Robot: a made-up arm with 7 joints. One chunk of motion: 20 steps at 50 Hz.
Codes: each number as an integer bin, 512 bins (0 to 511) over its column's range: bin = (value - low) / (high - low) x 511, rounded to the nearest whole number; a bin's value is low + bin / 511 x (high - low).
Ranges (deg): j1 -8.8..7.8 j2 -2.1..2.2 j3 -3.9..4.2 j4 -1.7..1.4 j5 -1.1..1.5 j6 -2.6..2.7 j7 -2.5..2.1
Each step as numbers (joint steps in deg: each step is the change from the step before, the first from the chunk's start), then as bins.
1 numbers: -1.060 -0.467 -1.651 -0.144 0.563 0.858 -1.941
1 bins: 238 194 142 256 327 333 62
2 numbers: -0.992 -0.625 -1.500 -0.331 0.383 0.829 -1.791
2 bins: 240 175 151 226 291 331 79
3 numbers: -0.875 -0.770 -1.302 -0.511 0.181 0.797 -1.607
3 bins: 244 158 164 196 252 328 99
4 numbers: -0.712 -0.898 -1.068 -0.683 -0.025 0.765 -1.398
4 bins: 249 143 179 168 211 324 122
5 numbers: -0.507 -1.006 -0.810 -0.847 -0.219 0.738 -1.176
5 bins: 255 130 195 141 173 322 147
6 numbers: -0.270 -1.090 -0.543 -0.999 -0.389 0.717 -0.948
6 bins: 263 120 212 116 140 320 172
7 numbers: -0.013 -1.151 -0.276 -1.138 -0.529 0.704 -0.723
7 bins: 270 113 229 93 112 319 197
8 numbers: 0.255 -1.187 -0.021 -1.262 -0.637 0.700 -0.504
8 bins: 279 108 245 72 91 318 222
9 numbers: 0.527 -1.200 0.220 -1.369 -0.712 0.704 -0.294
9 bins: 287 107 260 55 76 319 245
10 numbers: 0.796 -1.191 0.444 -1.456 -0.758 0.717 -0.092
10 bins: 295 108 274 40 67 320 267
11 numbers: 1.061 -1.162 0.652 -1.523 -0.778 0.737 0.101
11 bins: 304 111 287 29 63 322 289
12 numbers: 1.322 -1.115 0.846 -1.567 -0.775 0.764 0.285
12 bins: 312 117 299 22 64 324 309
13 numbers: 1.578 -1.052 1.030 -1.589 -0.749 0.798 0.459
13 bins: 319 125 311 18 69 328 329
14 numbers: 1.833 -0.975 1.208 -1.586 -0.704 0.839 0.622
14 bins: 327 134 322 19 78 332 347
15 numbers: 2.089 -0.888 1.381 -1.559 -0.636 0.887 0.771
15 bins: 335 144 333 23 91 336 363
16 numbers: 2.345 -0.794 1.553 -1.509 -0.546 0.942 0.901
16 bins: 343 155 344 31 109 342 378
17 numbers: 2.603 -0.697 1.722 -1.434 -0.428 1.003 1.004
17 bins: 351 167 355 44 132 347 389
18 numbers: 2.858 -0.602 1.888 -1.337 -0.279 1.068 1.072
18 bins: 359 178 365 60 161 354 397
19 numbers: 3.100 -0.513 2.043 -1.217 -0.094 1.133 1.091
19 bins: 366 189 375 80 198 360 399
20 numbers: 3.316 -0.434 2.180 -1.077 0.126 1.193 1.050
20 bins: 373 198 384 103 241 366 394
